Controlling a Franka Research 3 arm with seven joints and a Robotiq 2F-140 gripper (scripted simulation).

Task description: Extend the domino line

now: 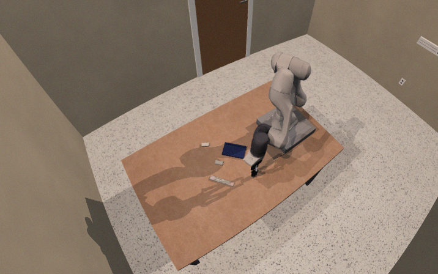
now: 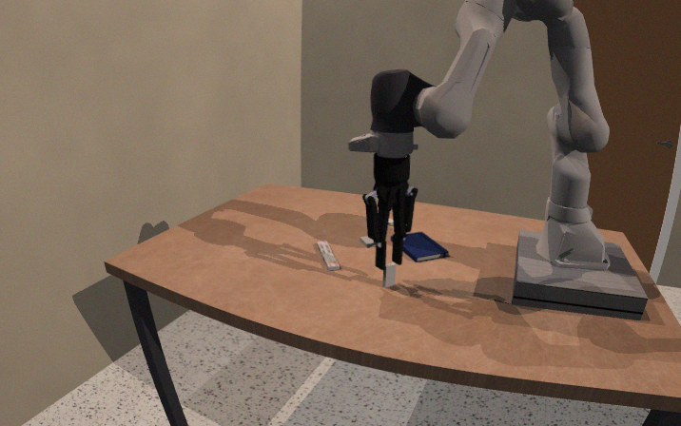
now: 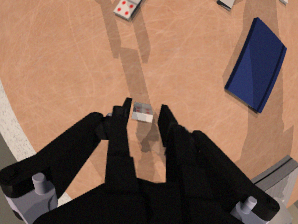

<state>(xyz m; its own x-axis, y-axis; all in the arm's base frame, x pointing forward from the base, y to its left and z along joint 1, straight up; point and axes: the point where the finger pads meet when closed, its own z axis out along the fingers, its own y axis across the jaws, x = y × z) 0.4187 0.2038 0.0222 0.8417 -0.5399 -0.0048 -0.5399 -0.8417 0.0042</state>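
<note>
My gripper is now 1 cm past the domino, 1 cm to the right of it and 5 cm above it. Also, from my hand: dark blue book: 1 cm behind, 23 cm to the right, 7 cm below.
</note>
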